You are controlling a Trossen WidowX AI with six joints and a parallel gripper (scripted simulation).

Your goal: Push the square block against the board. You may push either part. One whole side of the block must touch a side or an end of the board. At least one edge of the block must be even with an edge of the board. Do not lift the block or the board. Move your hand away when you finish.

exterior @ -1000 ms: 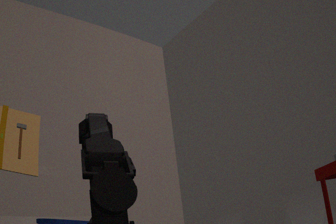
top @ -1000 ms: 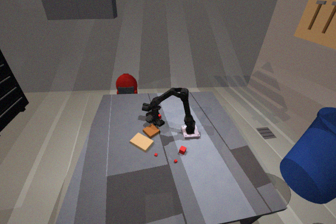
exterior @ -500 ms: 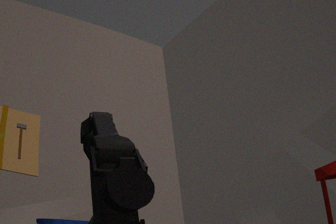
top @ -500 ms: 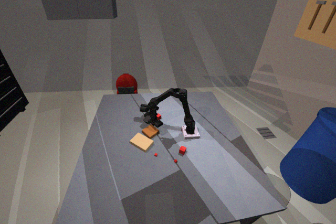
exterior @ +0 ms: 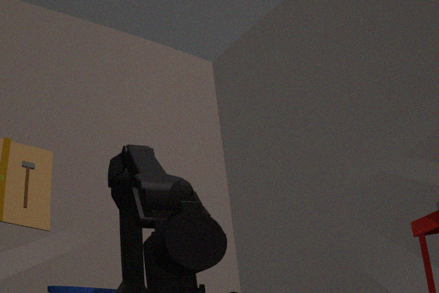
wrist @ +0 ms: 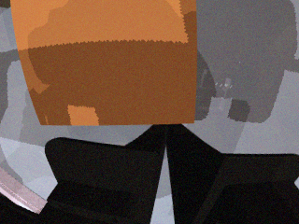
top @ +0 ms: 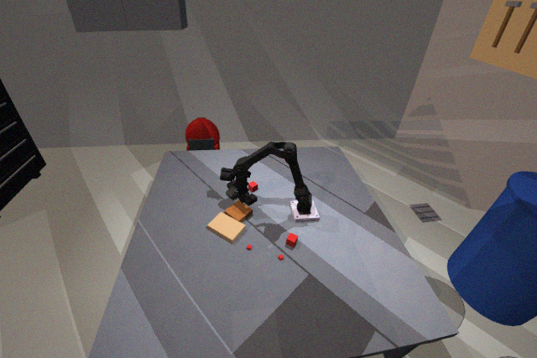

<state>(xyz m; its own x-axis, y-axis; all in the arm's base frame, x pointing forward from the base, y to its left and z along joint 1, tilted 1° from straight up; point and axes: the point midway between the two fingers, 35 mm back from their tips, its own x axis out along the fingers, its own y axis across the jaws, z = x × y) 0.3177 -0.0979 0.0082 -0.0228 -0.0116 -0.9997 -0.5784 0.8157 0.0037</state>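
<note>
Now: the orange square block 2 cm ahead of my gripper tip, 7 cm to the left of it and 1 cm above it. Round my gripper tip: tan board (8 cm ahead, 16 cm to the left, 1 cm above).
</note>
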